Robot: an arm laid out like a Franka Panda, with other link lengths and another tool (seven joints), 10 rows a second.
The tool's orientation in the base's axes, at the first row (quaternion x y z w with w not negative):
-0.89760 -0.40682 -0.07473 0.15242
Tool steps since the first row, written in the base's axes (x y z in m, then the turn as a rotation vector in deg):
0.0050 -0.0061 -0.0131 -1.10 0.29 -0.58
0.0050 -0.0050 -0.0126 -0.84 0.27 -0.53
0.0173 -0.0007 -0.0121 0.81 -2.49 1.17
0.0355 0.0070 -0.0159 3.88 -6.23 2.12
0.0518 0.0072 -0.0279 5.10 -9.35 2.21
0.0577 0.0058 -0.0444 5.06 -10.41 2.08
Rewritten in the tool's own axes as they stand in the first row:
-0.0044 0.0104 0.0104 -0.67 -0.89 0.63
-0.0035 0.0096 0.0103 -0.50 -0.69 0.58
0.0078 0.0160 0.0113 -0.93 1.91 -1.93
0.0242 0.0258 0.0177 -1.31 6.35 -4.04
0.0320 0.0405 0.0292 -2.69 9.19 -5.16
0.0306 0.0493 0.0444 -3.50 9.85 -5.39

